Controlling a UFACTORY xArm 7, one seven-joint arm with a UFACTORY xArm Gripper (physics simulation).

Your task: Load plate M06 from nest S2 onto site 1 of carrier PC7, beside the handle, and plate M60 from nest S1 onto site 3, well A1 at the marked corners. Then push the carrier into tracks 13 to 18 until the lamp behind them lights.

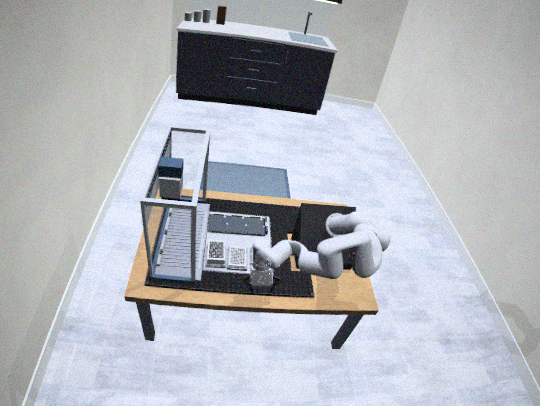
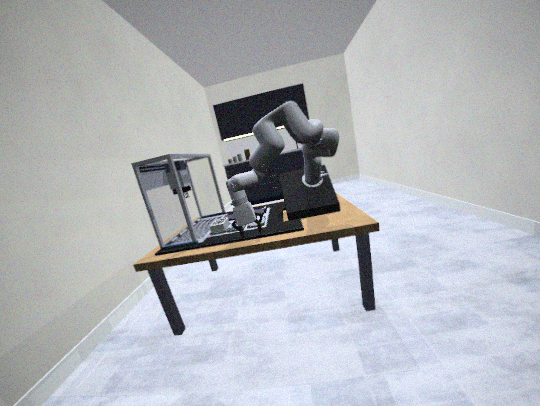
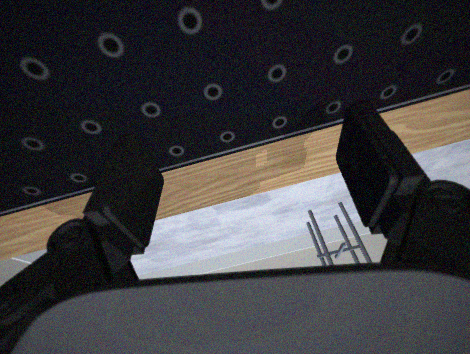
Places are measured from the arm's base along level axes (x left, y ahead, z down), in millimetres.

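Pixels of known places: gripper, between the fingertips: (image 1: 261,290) (image 2: 252,234) (image 3: 242,145); arm's base, origin of its link: (image 1: 336,225) (image 2: 312,179).
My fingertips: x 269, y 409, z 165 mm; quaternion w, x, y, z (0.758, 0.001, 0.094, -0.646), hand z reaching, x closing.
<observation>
Ahead of a thing's pixels: the offset from my fingertips to its top centre. "spot": to the spot under its first point. Level surfaces: height alone.
My gripper (image 1: 262,289) (image 2: 250,233) (image 3: 242,145) is open and empty, low over the dark perforated mat @(dz +8 mm) (image 1: 295,286) (image 3: 240,55) near the table's front edge. It is to the front right of two small plates. One plate @(dx -216, dy +201, dz -46 mm) (image 1: 216,250) has a dark pattern, and the other plate @(dx -199, dy +95, dz -18 mm) (image 1: 237,256) is lighter; both sit on a white base. Their labels are too small to read. A long dark grey tray @(dx -436, dy +73, dz -22 mm) (image 1: 237,225), which looks like the carrier, lies behind them. The ribbed track deck (image 1: 181,245) is inside the framed machine at the left. No lit lamp can be made out.
The machine's upright frame @(spot: dx -55, dy +310, dz -275 mm) (image 1: 194,242) (image 2: 181,207) encloses the deck, with a blue-topped head @(spot: dx -324, dy +415, dz -439 mm) (image 1: 171,169) inside at the back. The arm's black base block (image 1: 314,220) (image 2: 311,201) stands at the table's right. The wooden table edge @(spot: dx +44, dy +55, dz +21 mm) (image 1: 250,301) (image 3: 225,180) runs in front.
</observation>
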